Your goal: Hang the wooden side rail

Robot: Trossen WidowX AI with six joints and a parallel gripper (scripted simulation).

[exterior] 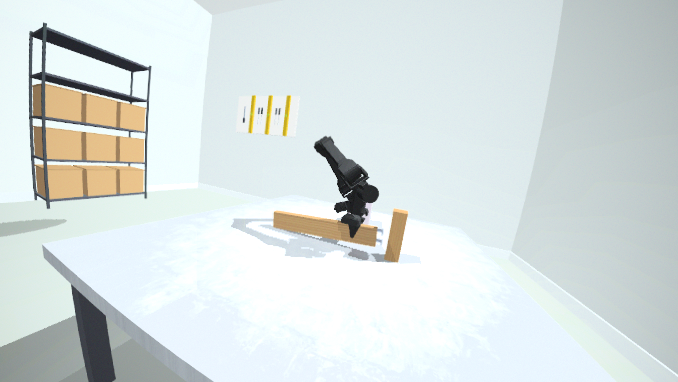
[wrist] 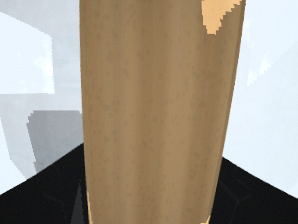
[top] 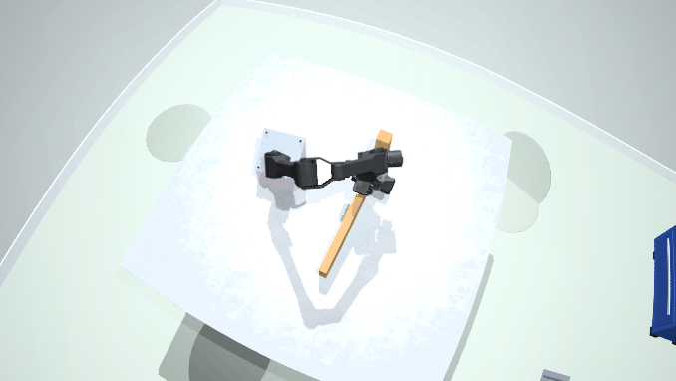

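Now: the wooden headboard post 15 cm to the left of my gripper tip and 4 cm above it.
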